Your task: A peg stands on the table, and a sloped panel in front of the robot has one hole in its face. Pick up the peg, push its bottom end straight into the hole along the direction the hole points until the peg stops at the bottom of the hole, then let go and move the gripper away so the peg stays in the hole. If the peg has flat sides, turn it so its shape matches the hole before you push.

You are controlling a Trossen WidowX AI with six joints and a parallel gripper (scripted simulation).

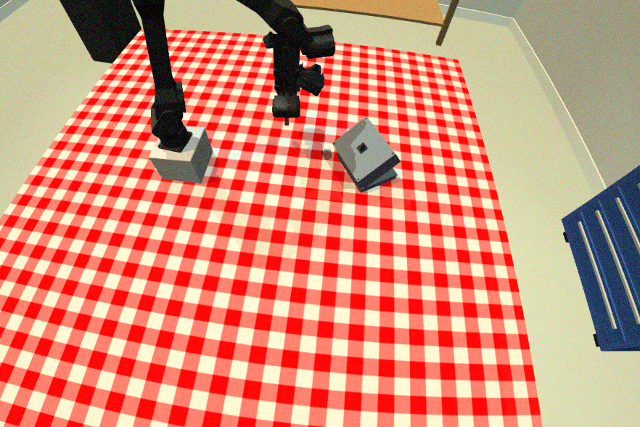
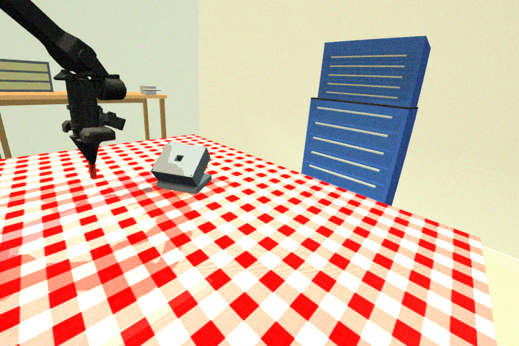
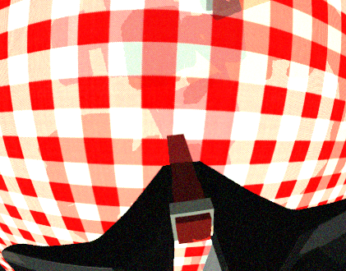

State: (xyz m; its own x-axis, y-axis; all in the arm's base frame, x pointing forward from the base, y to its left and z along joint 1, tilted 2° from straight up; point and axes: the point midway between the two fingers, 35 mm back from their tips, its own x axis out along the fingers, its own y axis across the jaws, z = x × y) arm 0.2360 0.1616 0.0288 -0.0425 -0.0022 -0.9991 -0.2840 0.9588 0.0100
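Now: the grey sloped panel 220 mm ahead of my gripper tip, 50 mm to the right of it and 20 mm below it. Round my gripper tip: dark red square peg: 20 mm above.
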